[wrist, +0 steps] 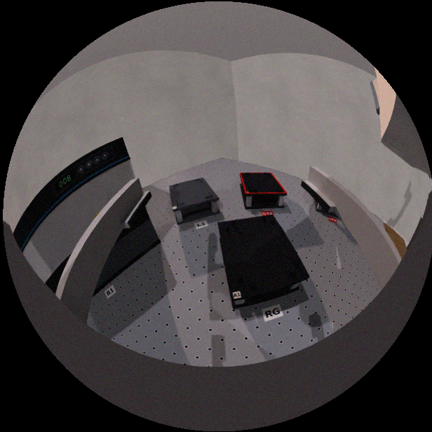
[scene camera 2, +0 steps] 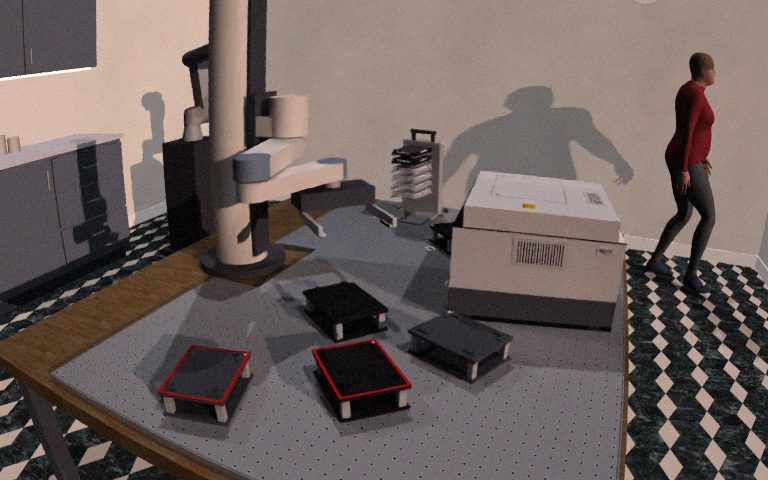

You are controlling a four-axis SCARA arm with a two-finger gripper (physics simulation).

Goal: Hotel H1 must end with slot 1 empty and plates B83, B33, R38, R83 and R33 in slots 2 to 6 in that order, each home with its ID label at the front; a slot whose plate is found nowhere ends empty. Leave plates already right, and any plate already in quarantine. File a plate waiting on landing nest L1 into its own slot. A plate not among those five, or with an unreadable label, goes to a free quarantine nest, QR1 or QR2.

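Places are measured from the arm's base along level axes (x ahead, y left, z up), in centimetres.
Pixels of known places: gripper, fingertip midpoint: (scene camera 2: pixel 358 227); arm's base, origin of the base link: (scene camera 2: pixel 242 261).
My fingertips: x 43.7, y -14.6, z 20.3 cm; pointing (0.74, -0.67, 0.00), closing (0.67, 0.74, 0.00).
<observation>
Ahead of a thing's pixels: the offset from my fingertips to its middle.
Hotel H1 {dx -12.8, dy +73.4, dz -4.4 cm} (scene camera 2: pixel 437 183) stands at the back of the table, with dark items in its upper part and several pale plates below; their labels are too small to read. My gripper (scene camera 2: pixel 352 220) (wrist: pixel 227 175) is open with nothing between its fingers, above the table to the left of the hotel in the scene view. Grey landing nest L1 {dx +26.3, dy -11.2, dz -16.3 cm} (scene camera 2: pixel 461 338) (wrist: pixel 194 193) shows no plate on top. Red-rimmed quarantine nest QR1 {dx +13.8, dy -29.3, dz -16.2 cm} (scene camera 2: pixel 361 369) (wrist: pixel 262 183) shows a bare black top. Red-rimmed nest QR2 {dx -8.7, dy -43.5, dz -16.2 cm} (scene camera 2: pixel 205 373) also looks bare; in the wrist view my right finger mostly hides it.
Black nest RG {dx -0.5, dy -6.4, dz -16.0 cm} (scene camera 2: pixel 345 307) (wrist: pixel 262 256) stands between the arm's column (scene camera 2: pixel 229 141) and L1. A large white device {dx +35.3, dy +24.6, dz -6.4 cm} (scene camera 2: pixel 538 271) stands at the right, its dark display (wrist: pixel 75 175) showing in the wrist view. An R1 label (wrist: pixel 110 291) lies near it. A person (scene camera 2: pixel 693 124) is beyond the table.
</observation>
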